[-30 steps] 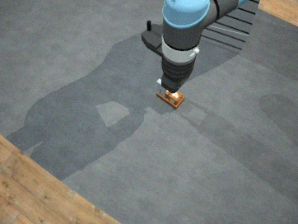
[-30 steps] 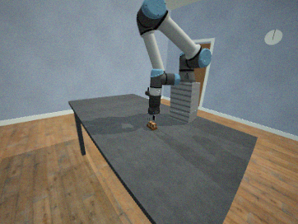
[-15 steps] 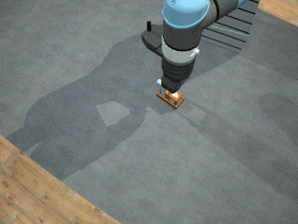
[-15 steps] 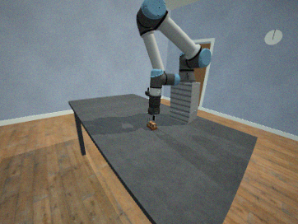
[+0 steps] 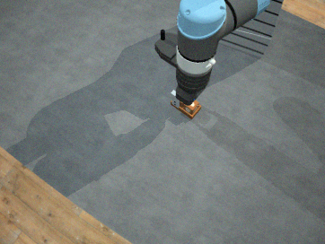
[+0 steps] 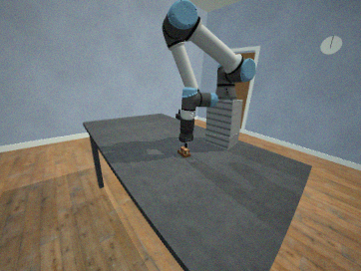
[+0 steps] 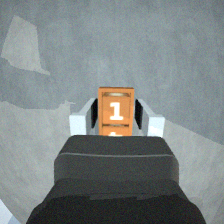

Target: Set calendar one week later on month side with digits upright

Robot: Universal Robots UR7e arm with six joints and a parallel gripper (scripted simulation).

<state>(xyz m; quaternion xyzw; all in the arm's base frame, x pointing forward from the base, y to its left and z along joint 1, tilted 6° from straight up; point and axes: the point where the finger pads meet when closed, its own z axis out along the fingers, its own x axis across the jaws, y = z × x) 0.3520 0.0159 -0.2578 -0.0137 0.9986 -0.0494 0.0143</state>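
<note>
My hand is 2 cm above the cube. Also, from my hand: tray: 4 cm below, 2 cm to the left.
</note>
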